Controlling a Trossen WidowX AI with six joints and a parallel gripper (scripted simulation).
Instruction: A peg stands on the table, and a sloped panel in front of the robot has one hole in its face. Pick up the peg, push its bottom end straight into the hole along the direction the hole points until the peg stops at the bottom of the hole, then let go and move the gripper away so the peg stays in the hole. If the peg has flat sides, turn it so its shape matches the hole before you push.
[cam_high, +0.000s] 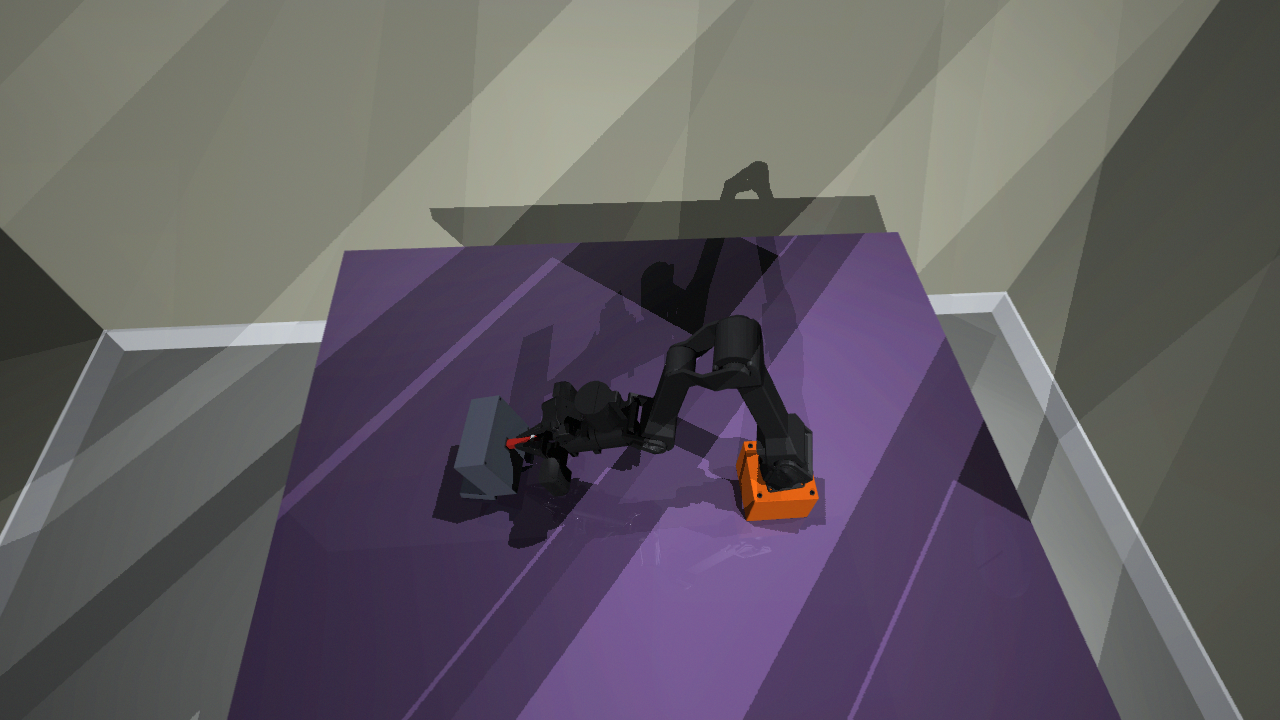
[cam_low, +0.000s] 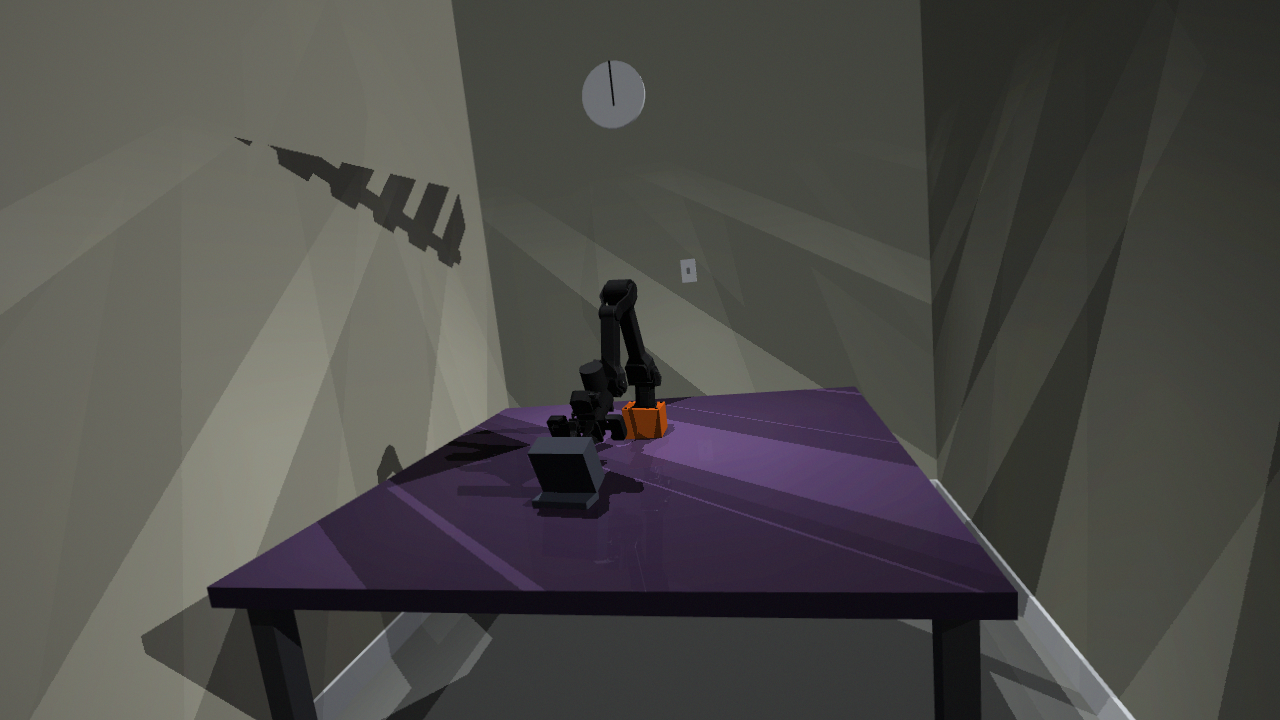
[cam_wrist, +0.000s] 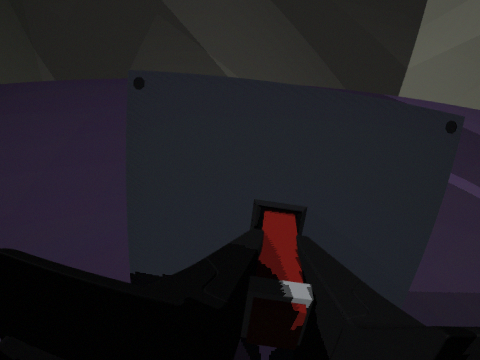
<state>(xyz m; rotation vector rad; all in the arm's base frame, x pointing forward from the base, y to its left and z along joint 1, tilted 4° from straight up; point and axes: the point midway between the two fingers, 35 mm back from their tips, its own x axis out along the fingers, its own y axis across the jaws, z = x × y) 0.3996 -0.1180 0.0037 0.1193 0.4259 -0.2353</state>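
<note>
Now: gripper tip 20 mm past the red square peg and 10 mm below it. The rest, counted from my gripper tip: foot (60 mm ahead, 20 mm to the right, 90 mm below); then grey sloped panel (40 mm ahead, 10 mm to the right, 20 mm below).
</note>
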